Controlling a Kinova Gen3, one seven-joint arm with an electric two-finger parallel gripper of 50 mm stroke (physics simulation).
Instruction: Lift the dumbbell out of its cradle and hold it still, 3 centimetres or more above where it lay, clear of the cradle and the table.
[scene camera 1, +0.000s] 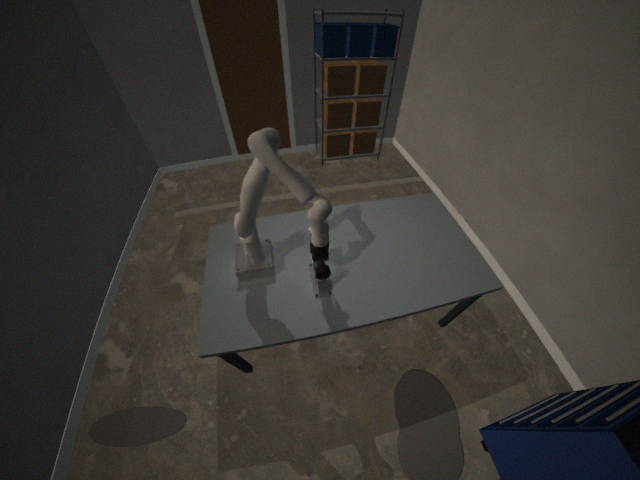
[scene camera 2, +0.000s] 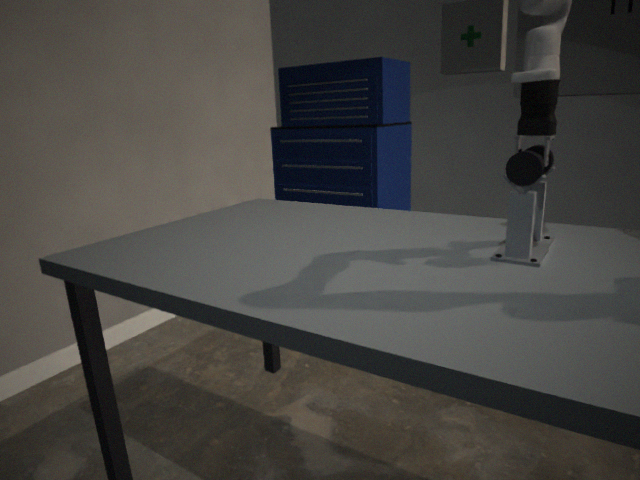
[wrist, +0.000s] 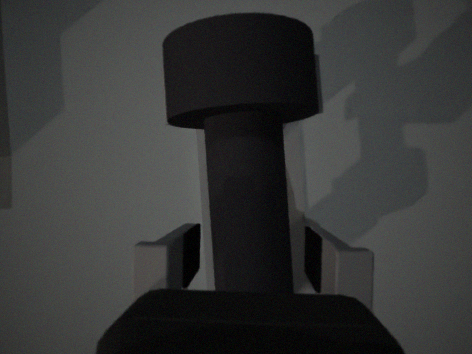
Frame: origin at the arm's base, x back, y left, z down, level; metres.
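Seen in the pictures: gripper, fingertip midpoint: (scene camera 1: 319, 260) (wrist: 252, 247); arm's base, link origin: (scene camera 1: 256, 258).
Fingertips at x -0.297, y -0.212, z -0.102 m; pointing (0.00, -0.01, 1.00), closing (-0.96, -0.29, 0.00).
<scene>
Pixels of each thing's top centre, then the offset from my fingertips to it. Level surfaces: height alone.
- dark dumbbell, top centre: (wrist: 250, 258) (scene camera 2: 532, 148) (scene camera 1: 319, 255) dy +0.003, dx +0.000, dz -0.038 m
- pale grey cradle, top centre: (wrist: 251, 238) (scene camera 2: 530, 170) (scene camera 1: 319, 260) dy +0.003, dx +0.000, dz +0.010 m
- grey table, surface height: dz +0.197 m
A dark dumbbell (scene camera 1: 322, 272) (scene camera 2: 524, 167) (wrist: 240, 75) lies level across the tops of two uprights of a pale grey cradle (scene camera 1: 323, 290) (scene camera 2: 519, 224). The cradle's base plate rests on the grey table (scene camera 1: 403, 248) (scene camera 2: 289, 232). My gripper (scene camera 2: 534, 150) (wrist: 252, 247) is open and points down over the dumbbell. In the wrist view its two fingers stand on either side of the dark handle, with a visible gap on each side; the handle is slightly left of midway. The near end of the dumbbell is hidden behind the gripper body in the wrist view.
My arm's base block (scene camera 1: 253, 266) stands on the table to the left of the cradle in scene camera 1. A shelf rack (scene camera 1: 322, 31) with bins stands by the back wall. A blue drawer cabinet (scene camera 1: 558, 454) (scene camera 2: 325, 155) stands on the floor away from the table.
</scene>
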